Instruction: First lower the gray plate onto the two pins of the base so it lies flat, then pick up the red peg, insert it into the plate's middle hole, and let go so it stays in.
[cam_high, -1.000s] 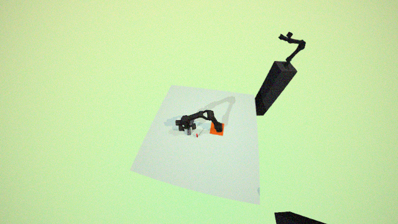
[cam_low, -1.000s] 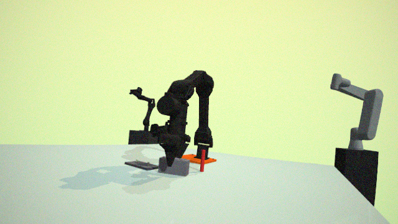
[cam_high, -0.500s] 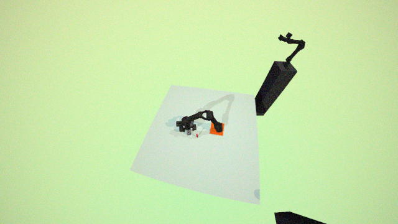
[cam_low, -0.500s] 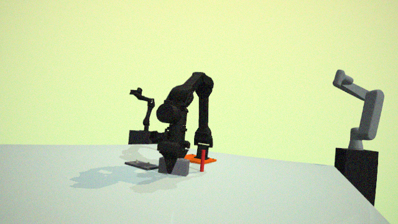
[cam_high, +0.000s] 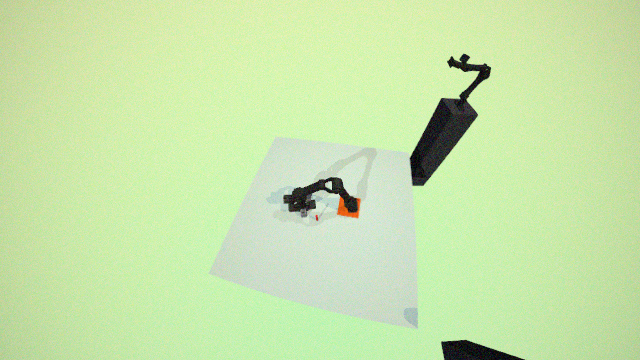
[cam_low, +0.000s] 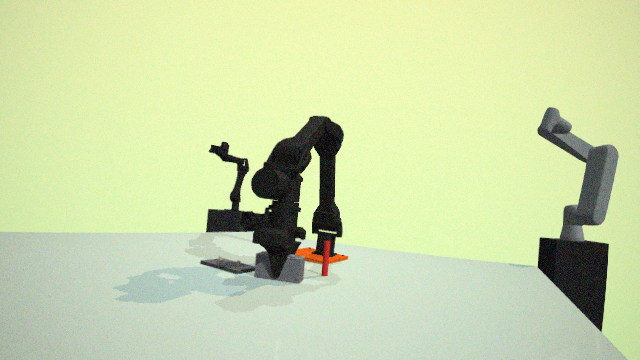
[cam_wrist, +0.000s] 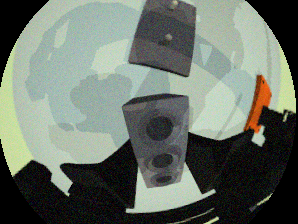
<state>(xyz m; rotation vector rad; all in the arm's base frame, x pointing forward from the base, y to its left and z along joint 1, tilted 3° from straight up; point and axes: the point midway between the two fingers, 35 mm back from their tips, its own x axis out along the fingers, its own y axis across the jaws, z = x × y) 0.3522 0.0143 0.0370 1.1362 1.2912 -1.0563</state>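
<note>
Now: the dark base 140 mm to the right of my gripper tip and 20 mm behind it. From my gripper tip the other things lie so: gray plate 30 mm above; then red peg 100 mm behind, 70 mm to the left, 30 mm above.
</note>
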